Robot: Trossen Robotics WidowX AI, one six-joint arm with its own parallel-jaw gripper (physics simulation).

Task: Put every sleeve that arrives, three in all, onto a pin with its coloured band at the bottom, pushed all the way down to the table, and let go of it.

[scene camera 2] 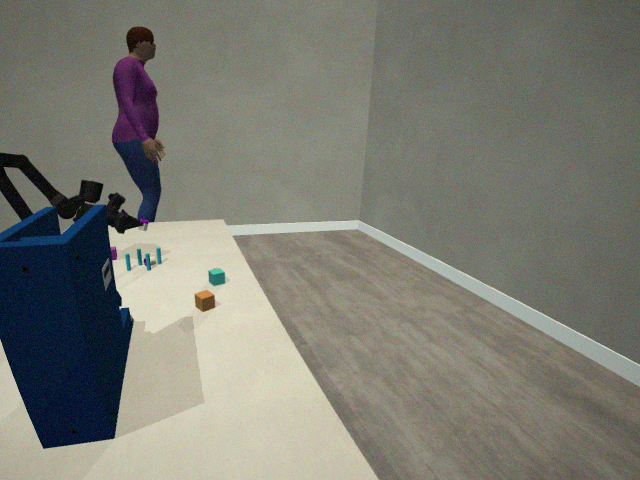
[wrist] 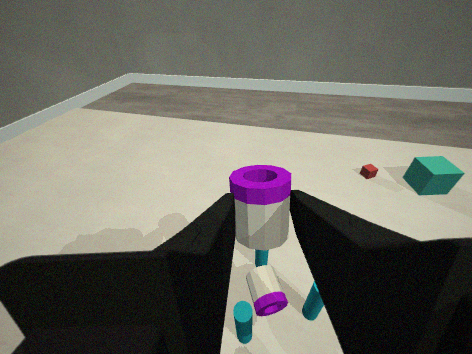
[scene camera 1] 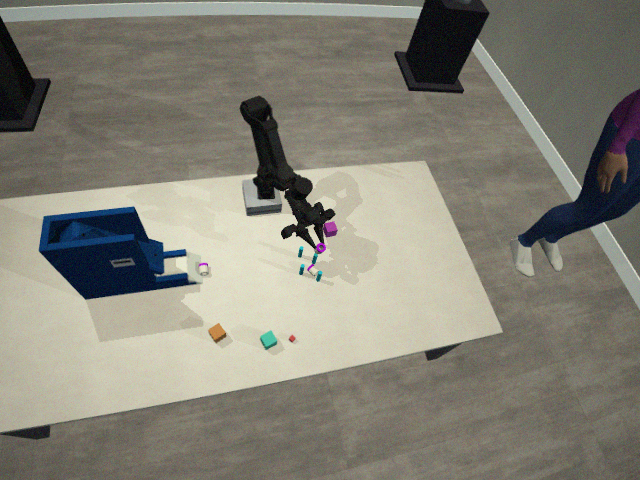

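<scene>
My gripper [scene camera 1: 318, 248] [scene camera 2: 142, 224] [wrist: 261, 200] is shut on a white sleeve [scene camera 2: 144, 226] [wrist: 261, 222], roughly upright with its purple band on top, above the table near the pins. Several teal pins [scene camera 1: 300, 251] [scene camera 2: 158, 255] [wrist: 243, 323] stand upright, bare. A second sleeve [scene camera 1: 313, 270] [wrist: 263, 282] lies on its side among them, around none; its band faces the camera in the wrist view. A third sleeve [scene camera 1: 203, 270] is at the chute's mouth, its band on the side away from scene camera 1. My fingers hide part of the pin group in the wrist view.
A blue dispenser [scene camera 1: 103, 266] [scene camera 2: 56, 335] with a chute stands at the left. A purple cube [scene camera 1: 330, 228] is beside the arm. Orange [scene camera 1: 217, 332] [scene camera 2: 204, 300], green [scene camera 1: 268, 339] [scene camera 2: 216, 276] [wrist: 433, 175] and small red [scene camera 1: 292, 338] [wrist: 369, 171] cubes lie toward the front edge.
</scene>
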